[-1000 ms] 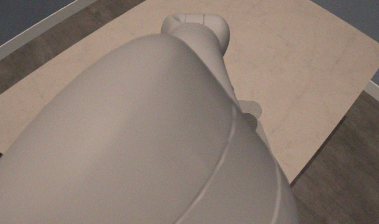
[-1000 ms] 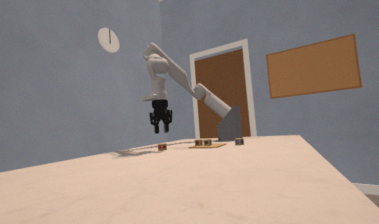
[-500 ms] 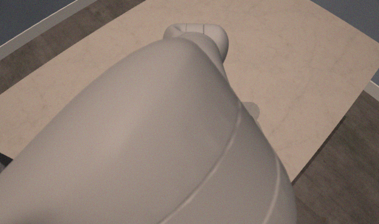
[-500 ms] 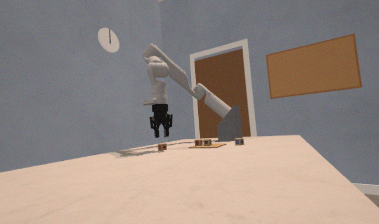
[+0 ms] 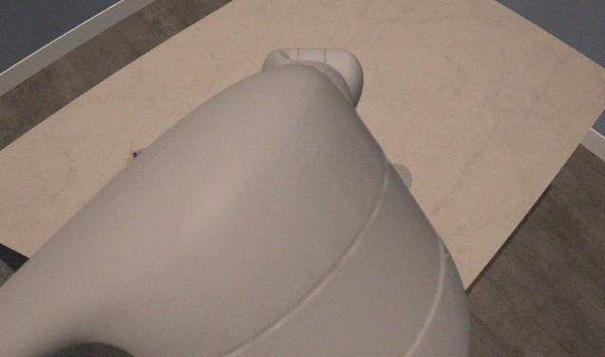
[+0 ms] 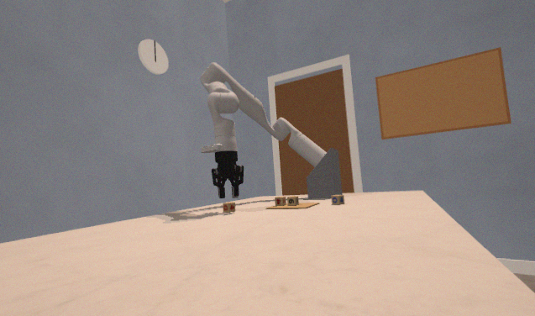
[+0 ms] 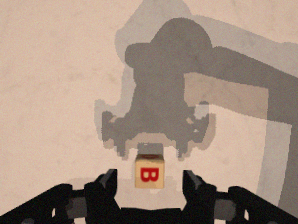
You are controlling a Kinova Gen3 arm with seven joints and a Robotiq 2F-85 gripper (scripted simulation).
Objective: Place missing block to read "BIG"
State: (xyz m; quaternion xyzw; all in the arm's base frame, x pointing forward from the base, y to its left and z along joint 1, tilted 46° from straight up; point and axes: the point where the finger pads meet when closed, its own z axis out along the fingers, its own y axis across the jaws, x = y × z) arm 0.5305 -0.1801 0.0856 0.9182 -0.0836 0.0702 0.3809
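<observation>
Now: the B block 40 mm below my hand. The rest, counted from my hand: letter block (170 mm behind, 320 mm to the left, 40 mm below); then mat (120 mm behind, 180 mm to the left, 60 mm below).
</observation>
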